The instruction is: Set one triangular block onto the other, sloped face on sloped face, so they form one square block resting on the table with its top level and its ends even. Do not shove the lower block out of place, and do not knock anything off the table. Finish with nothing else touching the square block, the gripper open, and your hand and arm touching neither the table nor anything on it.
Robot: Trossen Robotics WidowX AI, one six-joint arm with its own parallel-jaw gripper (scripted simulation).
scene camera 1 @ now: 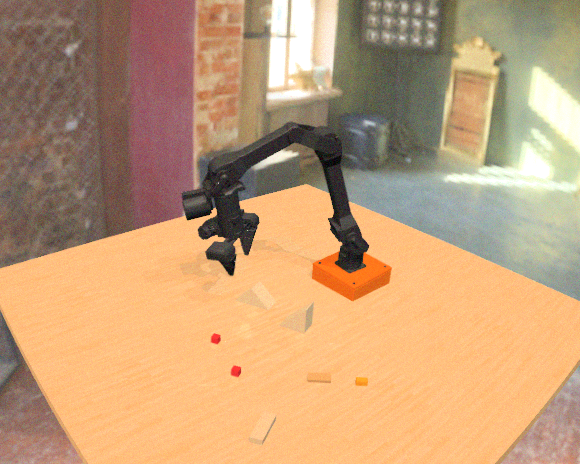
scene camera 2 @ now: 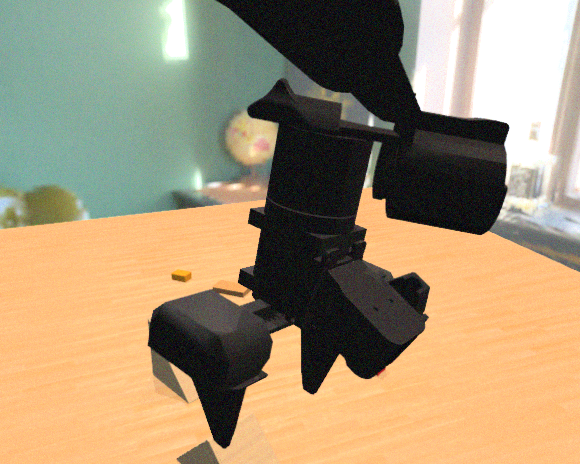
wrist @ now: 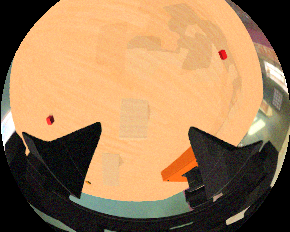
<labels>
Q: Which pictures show my gripper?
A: Scene camera 1, scene camera 2 and the wrist view: all of them.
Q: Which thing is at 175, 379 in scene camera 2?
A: A triangular block.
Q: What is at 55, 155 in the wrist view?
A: My gripper.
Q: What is my gripper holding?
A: Nothing.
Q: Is my gripper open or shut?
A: Open.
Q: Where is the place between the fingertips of my gripper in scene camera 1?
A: At 239, 265
</labels>
